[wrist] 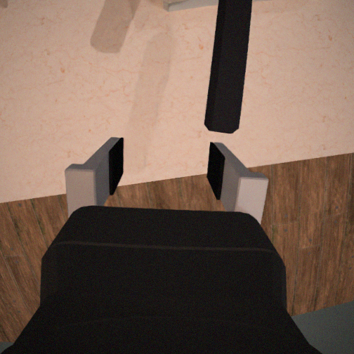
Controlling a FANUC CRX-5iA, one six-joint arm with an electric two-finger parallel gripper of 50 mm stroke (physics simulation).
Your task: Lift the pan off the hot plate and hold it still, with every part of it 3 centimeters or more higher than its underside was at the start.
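The pan's black handle reaches down from the top edge, right of the middle, in the wrist view. Its free end is just beyond the right fingertip, above and slightly right of it. The pan's body does not show. A piece of the hot plate's pale grey edge shows at the top, left of the handle. My gripper is open, with nothing between its fingers. The handle is not between the fingers; it is nearer the right finger than the left one.
The pale, speckled table top ends in an edge that crosses behind the fingers. A brown wooden floor lies beyond that edge, and a dark grey-green surface shows at the lower right. Shadows fall on the table top at the upper left.
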